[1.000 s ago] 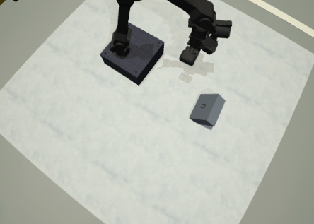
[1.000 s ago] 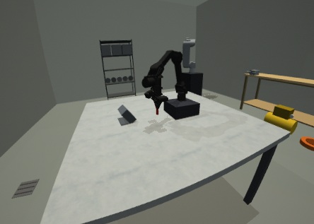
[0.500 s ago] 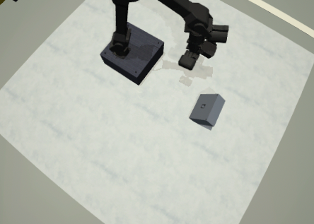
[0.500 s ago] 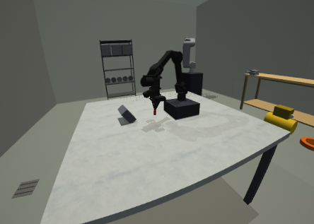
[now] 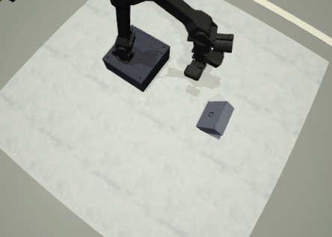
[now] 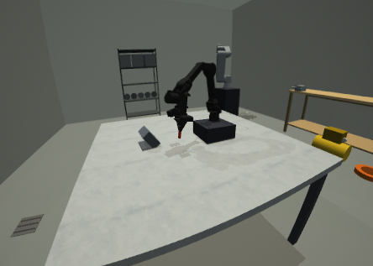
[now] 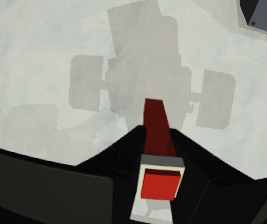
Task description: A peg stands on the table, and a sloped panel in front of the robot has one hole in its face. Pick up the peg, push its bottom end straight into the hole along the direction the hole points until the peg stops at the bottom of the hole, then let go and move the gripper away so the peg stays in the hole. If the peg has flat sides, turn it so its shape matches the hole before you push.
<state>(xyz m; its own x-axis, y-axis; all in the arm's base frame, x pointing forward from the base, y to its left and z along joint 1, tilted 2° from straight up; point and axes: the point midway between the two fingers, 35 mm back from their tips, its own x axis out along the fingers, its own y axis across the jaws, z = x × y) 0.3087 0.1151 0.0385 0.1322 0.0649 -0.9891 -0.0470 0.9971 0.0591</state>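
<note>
My gripper tip is 160 mm short of the sloped panel, 140 mm to the left of it and 60 mm above it. Also, from my gripper tip: red square-sided peg (20 mm above).
</note>
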